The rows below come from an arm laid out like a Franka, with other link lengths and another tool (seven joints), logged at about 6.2 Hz.
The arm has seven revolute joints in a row. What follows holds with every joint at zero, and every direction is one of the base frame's. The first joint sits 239.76 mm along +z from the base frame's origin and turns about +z. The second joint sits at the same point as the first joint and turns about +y. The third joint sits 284.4 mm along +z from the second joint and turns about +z. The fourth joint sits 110.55 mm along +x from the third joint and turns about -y. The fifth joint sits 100.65 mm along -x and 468.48 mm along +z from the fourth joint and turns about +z. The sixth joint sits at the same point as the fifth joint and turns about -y. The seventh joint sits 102.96 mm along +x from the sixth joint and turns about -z. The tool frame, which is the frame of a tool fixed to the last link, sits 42 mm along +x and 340.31 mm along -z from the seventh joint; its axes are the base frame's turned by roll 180, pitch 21.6 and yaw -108.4 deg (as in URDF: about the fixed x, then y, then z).
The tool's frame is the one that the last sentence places.
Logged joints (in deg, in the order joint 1, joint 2, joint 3, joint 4, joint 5, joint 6, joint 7), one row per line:
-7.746 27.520 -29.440 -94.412 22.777 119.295 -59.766
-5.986 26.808 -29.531 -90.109 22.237 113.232 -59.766
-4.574 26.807 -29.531 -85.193 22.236 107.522 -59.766
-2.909 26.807 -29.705 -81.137 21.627 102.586 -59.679
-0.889 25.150 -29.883 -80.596 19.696 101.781 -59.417
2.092 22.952 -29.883 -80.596 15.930 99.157 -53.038
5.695 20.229 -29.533 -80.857 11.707 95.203 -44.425
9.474 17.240 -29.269 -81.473 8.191 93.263 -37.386
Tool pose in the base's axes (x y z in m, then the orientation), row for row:
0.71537 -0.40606 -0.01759 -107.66 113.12 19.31
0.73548 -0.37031 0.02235 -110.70 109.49 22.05
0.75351 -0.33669 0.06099 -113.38 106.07 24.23
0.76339 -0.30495 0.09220 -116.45 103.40 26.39
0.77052 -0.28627 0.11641 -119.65 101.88 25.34
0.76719 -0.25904 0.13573 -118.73 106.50 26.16
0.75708 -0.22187 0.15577 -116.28 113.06 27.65
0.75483 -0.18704 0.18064 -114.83 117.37 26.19
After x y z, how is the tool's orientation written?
As a rotation vector, in degrees.
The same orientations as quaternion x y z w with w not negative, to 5 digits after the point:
-0.67088 0.70490 0.12033 0.19636
-0.69013 0.68259 0.13747 0.19720
-0.70721 0.66162 0.15114 0.19817
-0.72365 0.64255 0.16399 0.19123
-0.73930 0.62950 0.15657 0.18070
-0.72517 0.65047 0.15978 0.15965
-0.70033 0.68094 0.16653 0.13464
-0.68565 0.70082 0.15638 0.11948

